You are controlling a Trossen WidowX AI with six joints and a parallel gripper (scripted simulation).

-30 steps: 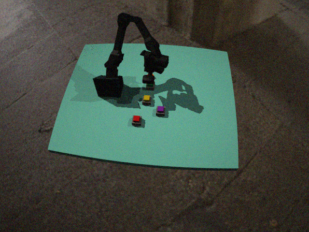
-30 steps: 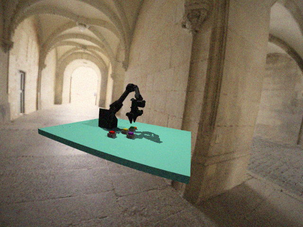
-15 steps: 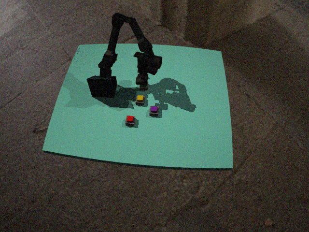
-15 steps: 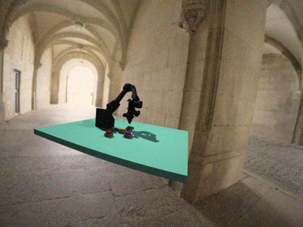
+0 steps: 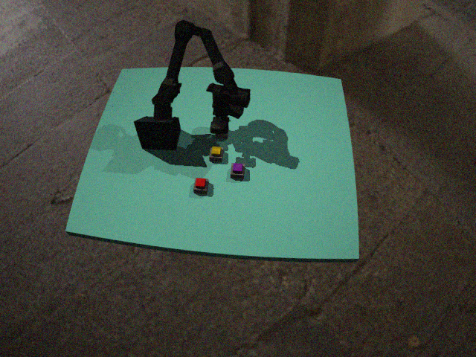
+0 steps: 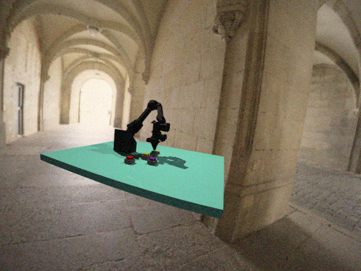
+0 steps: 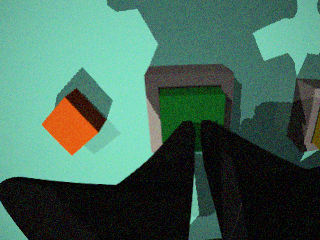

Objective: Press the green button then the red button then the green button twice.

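My gripper tip is now 1 cm above the green button. Round my gripper tip: yellow button: 2 cm behind, 10 cm to the right, 1 cm below; then orange block: 8 cm to the left, 4 cm below; then purple button: 5 cm ahead, 18 cm to the right, 1 cm below.
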